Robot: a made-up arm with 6 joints. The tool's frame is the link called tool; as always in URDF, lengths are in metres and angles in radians. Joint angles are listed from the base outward. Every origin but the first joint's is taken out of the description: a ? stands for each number. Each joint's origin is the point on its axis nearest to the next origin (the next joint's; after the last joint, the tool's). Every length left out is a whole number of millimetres.
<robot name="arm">
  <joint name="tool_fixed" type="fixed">
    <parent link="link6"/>
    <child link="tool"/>
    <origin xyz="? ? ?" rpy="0 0 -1.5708"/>
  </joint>
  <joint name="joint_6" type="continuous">
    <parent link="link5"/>
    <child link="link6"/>
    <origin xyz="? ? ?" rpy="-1.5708 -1.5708 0"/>
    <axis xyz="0 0 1"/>
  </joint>
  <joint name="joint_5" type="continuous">
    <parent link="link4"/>
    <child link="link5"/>
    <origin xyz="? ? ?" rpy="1.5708 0 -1.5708"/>
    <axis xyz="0 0 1"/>
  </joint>
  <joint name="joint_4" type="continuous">
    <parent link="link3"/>
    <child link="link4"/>
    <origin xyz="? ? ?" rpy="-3.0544 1.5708 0"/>
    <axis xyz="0 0 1"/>
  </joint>
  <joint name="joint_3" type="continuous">
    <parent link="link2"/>
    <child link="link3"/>
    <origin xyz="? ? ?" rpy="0 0 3.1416"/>
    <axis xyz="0 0 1"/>
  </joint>
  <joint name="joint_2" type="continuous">
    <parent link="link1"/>
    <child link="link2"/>
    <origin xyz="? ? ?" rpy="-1.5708 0 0"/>
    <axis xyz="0 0 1"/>
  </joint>
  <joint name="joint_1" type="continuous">
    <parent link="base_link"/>
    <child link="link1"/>
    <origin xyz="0 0 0.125"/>
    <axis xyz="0 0 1"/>
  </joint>
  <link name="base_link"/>
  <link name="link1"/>
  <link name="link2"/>
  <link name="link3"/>
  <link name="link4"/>
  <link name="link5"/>
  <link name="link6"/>
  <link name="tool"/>
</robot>
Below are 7 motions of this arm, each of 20 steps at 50 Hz.
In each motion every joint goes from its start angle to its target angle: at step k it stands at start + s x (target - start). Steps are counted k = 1, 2, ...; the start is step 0. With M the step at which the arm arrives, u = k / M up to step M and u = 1 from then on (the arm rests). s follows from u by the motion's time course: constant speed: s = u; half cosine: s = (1 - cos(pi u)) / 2; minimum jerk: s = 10 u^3 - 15 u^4 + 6 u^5.
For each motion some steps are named. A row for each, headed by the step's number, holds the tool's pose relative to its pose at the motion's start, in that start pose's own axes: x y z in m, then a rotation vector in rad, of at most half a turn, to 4 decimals.
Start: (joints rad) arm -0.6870 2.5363 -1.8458 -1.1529 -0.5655 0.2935
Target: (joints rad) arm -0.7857 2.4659 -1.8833 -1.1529 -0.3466 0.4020
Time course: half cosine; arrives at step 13
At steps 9, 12, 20:
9: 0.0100 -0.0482 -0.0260 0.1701 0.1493 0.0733
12: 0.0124 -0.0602 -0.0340 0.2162 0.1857 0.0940
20: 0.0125 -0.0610 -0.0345 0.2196 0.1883 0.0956

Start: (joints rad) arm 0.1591 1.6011 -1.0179 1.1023 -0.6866 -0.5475
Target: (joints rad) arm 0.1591 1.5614 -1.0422 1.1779 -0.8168 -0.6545
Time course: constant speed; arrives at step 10
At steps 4, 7, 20:
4: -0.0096 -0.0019 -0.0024 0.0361 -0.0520 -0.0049
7: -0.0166 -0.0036 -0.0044 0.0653 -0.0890 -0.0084
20: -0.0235 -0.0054 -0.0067 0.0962 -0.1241 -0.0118

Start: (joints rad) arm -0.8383 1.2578 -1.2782 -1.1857 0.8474 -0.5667
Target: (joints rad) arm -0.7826 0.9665 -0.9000 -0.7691 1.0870 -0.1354
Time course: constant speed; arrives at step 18
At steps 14, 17, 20:
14: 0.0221 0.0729 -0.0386 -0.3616 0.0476 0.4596
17: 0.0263 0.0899 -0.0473 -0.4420 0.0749 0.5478
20: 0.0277 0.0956 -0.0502 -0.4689 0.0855 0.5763

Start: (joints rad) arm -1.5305 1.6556 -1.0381 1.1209 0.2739 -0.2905
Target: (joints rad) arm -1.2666 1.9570 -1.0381 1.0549 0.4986 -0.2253
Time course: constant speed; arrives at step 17
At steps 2, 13, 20:
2: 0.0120 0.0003 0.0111 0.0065 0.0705 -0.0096
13: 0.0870 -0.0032 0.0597 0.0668 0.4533 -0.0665
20: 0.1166 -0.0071 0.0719 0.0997 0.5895 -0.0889

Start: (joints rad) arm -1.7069 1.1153 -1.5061 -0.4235 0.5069 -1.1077
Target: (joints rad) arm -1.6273 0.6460 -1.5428 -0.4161 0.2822 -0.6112
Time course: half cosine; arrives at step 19
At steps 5, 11, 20:
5: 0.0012 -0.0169 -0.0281 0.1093 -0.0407 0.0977
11: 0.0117 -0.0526 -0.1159 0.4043 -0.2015 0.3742
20: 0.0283 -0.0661 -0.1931 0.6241 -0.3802 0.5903

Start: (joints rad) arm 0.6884 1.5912 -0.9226 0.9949 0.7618 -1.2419
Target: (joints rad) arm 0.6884 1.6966 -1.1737 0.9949 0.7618 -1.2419
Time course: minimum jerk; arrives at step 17
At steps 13, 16, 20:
13: -0.0460 -0.0189 -0.0009 0.0424 -0.0996 -0.0769
16: -0.0502 -0.0205 -0.0011 0.0464 -0.1091 -0.0842
20: -0.0503 -0.0206 -0.0011 0.0465 -0.1093 -0.0843

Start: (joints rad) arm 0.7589 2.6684 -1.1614 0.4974 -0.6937 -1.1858
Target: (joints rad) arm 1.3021 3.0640 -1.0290 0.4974 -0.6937 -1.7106
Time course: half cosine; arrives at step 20
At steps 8, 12, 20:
8: 0.0040 0.0841 -0.0121 -0.1765 -0.0103 -0.3743
12: 0.0234 0.1488 -0.0311 -0.3157 -0.0332 -0.7240
20: 0.0601 0.2047 -0.0565 -0.4513 -0.0683 -1.1276

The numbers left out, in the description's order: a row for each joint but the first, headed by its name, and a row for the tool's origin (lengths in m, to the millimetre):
tool: 0 0 0
joint_6: 0 0.079 0
joint_5: 0 0 0
joint_4: -0.209 0.037 0
joint_3: -0.253 -0.035 0
joint_2: 0 0 0

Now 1 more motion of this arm.
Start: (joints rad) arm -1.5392 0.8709 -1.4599 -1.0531 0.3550 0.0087
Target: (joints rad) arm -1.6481 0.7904 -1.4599 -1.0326 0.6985 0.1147
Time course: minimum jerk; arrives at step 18
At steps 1, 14, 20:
1: 0.0000 0.0000 0.0000 0.0002 0.0006 0.0002
14: 0.0250 -0.0232 -0.0280 0.1326 0.3384 0.1063
20: 0.0268 -0.0248 -0.0308 0.1451 0.3655 0.1163

